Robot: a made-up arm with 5 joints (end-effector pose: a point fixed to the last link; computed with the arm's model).
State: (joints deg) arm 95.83 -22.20 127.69 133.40 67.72
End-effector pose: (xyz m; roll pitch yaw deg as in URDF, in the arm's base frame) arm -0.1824 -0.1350 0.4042 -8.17 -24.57 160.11
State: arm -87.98 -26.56 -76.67 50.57 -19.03
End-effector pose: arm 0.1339 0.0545 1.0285 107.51 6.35 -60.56
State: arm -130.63 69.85 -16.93 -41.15 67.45
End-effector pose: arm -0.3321 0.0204 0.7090 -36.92 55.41 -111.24
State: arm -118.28 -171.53 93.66 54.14 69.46
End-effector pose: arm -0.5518 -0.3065 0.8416 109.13 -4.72 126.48
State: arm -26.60 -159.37 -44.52 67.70 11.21
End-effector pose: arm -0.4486 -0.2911 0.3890 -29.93 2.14 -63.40
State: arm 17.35 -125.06 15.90 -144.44 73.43
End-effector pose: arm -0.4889 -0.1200 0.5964 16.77 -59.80 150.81
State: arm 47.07 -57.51 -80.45 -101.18 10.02
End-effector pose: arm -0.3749 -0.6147 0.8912 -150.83 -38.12 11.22
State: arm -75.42 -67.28 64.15 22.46 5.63
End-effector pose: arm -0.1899 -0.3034 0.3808 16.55 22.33 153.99
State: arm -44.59 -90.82 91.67 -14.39 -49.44
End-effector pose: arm -0.3399 -0.5543 0.5942 15.66 -47.29 -149.81
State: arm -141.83 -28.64 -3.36 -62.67 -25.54
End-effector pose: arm -0.3337 -0.3153 0.9090 82.11 -3.94 123.06
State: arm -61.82 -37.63 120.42 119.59 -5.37
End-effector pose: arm 0.0913 -0.0991 0.4869 -72.70 -27.18 67.38
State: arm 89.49 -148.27 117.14 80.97 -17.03
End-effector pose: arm 0.2312 -0.1934 0.9962 88.16 -11.53 -65.12
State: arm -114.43 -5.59 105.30 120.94 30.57
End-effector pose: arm 0.1491 -0.3654 0.6176 -19.45 -66.17 -30.97
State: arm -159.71 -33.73 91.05 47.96 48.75
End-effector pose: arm 0.0632 -0.0225 0.4074 31.67 -2.55 -8.80
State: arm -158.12 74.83 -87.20 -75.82 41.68
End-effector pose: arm 0.2124 0.0221 0.9555 -94.83 39.28 124.66
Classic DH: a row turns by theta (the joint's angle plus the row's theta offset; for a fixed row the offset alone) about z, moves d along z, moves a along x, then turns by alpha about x. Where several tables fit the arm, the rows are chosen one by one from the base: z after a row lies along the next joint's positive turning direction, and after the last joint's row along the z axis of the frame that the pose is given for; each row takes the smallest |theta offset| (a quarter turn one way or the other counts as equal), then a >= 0, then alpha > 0; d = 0 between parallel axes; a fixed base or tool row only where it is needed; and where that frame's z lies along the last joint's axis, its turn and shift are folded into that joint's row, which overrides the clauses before.
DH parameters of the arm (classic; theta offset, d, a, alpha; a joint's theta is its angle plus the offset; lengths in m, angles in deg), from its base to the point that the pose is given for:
base (fixed): -59.53 0.3005 0.117 27.69
joint 1: -33.6 0.4889 0.0192 -113.61
joint 2: 77.14 -0.1504 0.0663 -87.85
joint 3: 89.92 0.0639 -0.027 -87.97
joint 4: 88.7 0.2461 0.0086 -95.66
joint 5: -18.66 0.2449 0.0072 -135.85
tool (fixed): -95.64 -0.0663 0 0

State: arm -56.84 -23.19 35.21 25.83 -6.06
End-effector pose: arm 0.1256 -0.2638 0.5947 -21.36 74.25 146.63
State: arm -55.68 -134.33 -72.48 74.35 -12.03
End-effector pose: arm -0.5108 0.0601 0.4939 -23.79 50.45 -50.03
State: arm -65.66 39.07 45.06 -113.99 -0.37
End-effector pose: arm -0.4107 -0.3278 0.6879 61.52 8.82 127.43
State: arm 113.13 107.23 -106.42 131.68 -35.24
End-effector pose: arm -0.4666 -0.5471 0.9621 77.90 -35.21 112.95
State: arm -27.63 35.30 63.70 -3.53 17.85
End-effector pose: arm 0.1178 -0.1456 0.5453 -56.22 32.25 102.99
